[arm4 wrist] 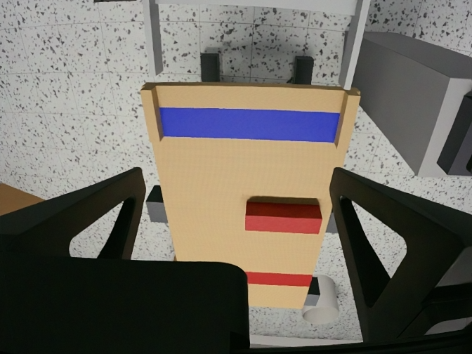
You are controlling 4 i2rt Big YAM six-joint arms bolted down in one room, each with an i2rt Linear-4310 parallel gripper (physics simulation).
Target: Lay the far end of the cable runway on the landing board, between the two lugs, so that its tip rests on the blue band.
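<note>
The landing board (210, 170) is a tan board in the middle of the arm4 wrist view. The blue band (250, 124) crosses it near its upper end, between the left lug (152, 112) and the right lug (347, 117). A pale grey frame with two rails and a crossbar, seemingly the cable runway (255, 9), enters from the top. Its rail ends stop near the board's upper corners, off the blue band; their height is unclear. The arm4 gripper (238, 172) is open, with its fingers at either side of the board in view and nothing between the tips. The arm1, arm2 and arm3 grippers do not show.
A red block (283, 217) sits on the board, above a red stripe (280, 279). A large grey box (400, 95) stands at the right. Dark blocks (210, 67) (303, 70) show beyond the board's upper edge. A white cylinder (321, 300) is at the lower right.
</note>
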